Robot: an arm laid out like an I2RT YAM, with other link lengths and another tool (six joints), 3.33 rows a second.
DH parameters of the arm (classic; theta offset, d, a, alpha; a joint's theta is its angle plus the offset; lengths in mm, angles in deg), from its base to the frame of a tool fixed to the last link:
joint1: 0 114.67 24.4 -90
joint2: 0 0 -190.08 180
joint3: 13.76 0 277.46 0
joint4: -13.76 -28.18 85.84 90
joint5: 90 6.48 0 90
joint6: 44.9 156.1 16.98 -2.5
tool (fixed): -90 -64.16 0 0
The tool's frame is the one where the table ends.
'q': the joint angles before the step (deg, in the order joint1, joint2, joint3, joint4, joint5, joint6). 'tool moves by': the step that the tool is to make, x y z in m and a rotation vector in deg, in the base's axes. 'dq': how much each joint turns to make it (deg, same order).
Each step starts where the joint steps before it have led.
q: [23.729 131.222 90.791 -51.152 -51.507 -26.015]
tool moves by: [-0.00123 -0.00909 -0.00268 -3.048 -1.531 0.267]
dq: [-0.524 -1.229 -1.668 -0.173 3.430 -1.050]
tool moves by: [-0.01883 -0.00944 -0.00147 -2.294 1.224 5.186]
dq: [0.262 -0.438 -1.140 -6.420 2.110 -6.949]
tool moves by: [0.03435 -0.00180 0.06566 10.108 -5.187 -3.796]
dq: [-3.676 -6.325 4.543 -2.981 -7.456 -0.878]
